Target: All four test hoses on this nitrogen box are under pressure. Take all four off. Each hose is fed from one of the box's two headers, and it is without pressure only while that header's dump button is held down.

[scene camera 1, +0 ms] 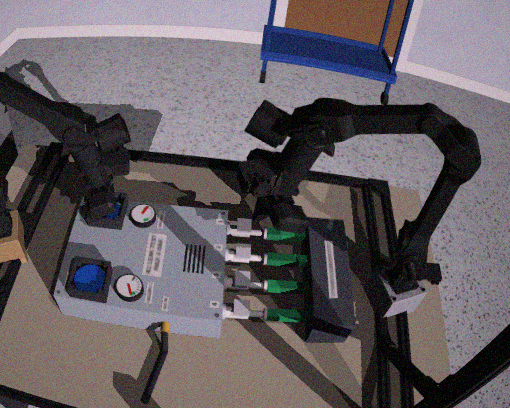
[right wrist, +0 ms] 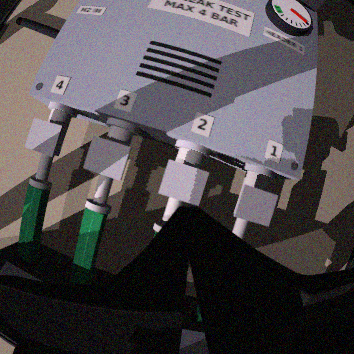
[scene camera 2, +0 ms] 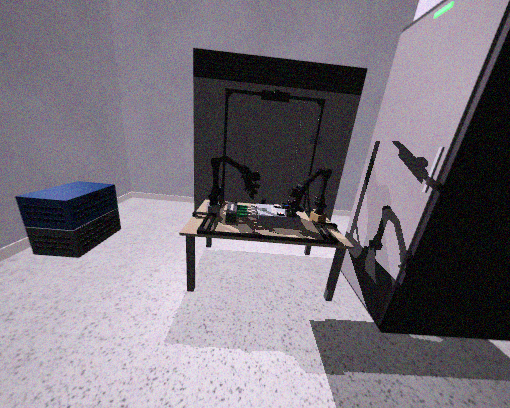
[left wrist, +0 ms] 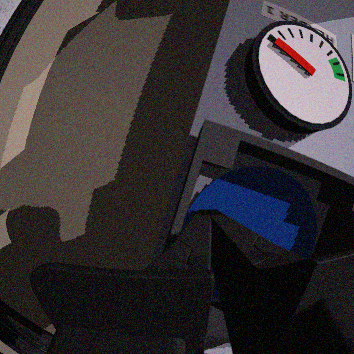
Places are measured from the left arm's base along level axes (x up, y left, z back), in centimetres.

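Pixels of known places: left gripper, fingertip midpoint: (scene camera 2: 290, 216) (left wrist: 206, 218); right gripper, fingertip midpoint: (scene camera 1: 255, 220) (right wrist: 186, 216) (scene camera 2: 252, 199); left arm's base, origin of the base link: (scene camera 1: 0, 228) (scene camera 2: 318, 213); right arm's base, origin of the base link: (scene camera 1: 402, 279) (scene camera 2: 213, 204).
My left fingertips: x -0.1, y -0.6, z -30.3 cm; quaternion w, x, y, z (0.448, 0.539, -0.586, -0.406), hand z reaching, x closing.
Observation:
For each thing: its top centre in the pictures, then the offset to it from my left fingertips. "spot": a spot on its surface instead.
- hose 1, surface spot: (right wrist: 256, 205) spot: dx -0.5, dy -13.2, dz -27.1 cm
- hose 2, surface spot: (right wrist: 182, 182) spot: dx -0.5, dy -19.7, dz -24.5 cm
- hose 3, surface spot: (right wrist: 89, 233) (scene camera 1: 278, 283) spot: dx -1.8, dy -28.8, dz -28.6 cm
- hose 4, surface spot: (right wrist: 31, 218) (scene camera 1: 284, 311) spot: dx -1.8, dy -35.4, dz -27.0 cm
- header 1 blue dump button, middle of its top: (left wrist: 254, 241) (scene camera 1: 108, 213) dx -0.1, dy -2.3, dz +1.4 cm
- header 1 gauge, surface spot: (left wrist: 303, 74) (scene camera 1: 141, 212) spot: dx +1.2, dy -5.2, dz -6.1 cm
- second blue dump button, middle of its top: (scene camera 1: 89, 279) dx +1.4, dy -19.8, dz +8.8 cm
- dark manifold block, surface spot: (scene camera 1: 330, 279) spot: dx -0.2, dy -32.4, dz -38.4 cm
- black supply hose, surface spot: (scene camera 1: 160, 352) spot: dx -7.0, dy -35.0, dz -1.4 cm
The grey nitrogen box (scene camera 1: 184, 291) (right wrist: 246, 105) (scene camera 2: 269, 210) lies on the table. Its four hoses sit plugged into ports 1 to 4: hose 1 (scene camera 1: 283, 235) (right wrist: 256, 205), hose 2 (scene camera 1: 283, 259) (right wrist: 182, 182), hose 3 (scene camera 1: 279, 286) (right wrist: 89, 233) and hose 4 (scene camera 1: 282, 315) (right wrist: 31, 218). My left gripper (scene camera 1: 101, 208) (left wrist: 206, 218) (scene camera 2: 295, 202) is shut, its tips on the header 1 blue dump button (left wrist: 246, 207). The header 1 gauge (scene camera 1: 142, 215) (left wrist: 303, 74) has its red needle far from the green mark. My right gripper (scene camera 1: 278, 216) (right wrist: 186, 216) (scene camera 2: 252, 182) is shut and empty, above hoses 1 and 2.
The second blue dump button (scene camera 1: 89, 279) and its gauge (scene camera 1: 129, 287) sit at the box's near left. A dark manifold block (scene camera 1: 330, 279) holds the hoses' far ends. A black supply hose (scene camera 1: 160, 352) leaves the box front. A blue cart (scene camera 1: 330, 53) stands behind.

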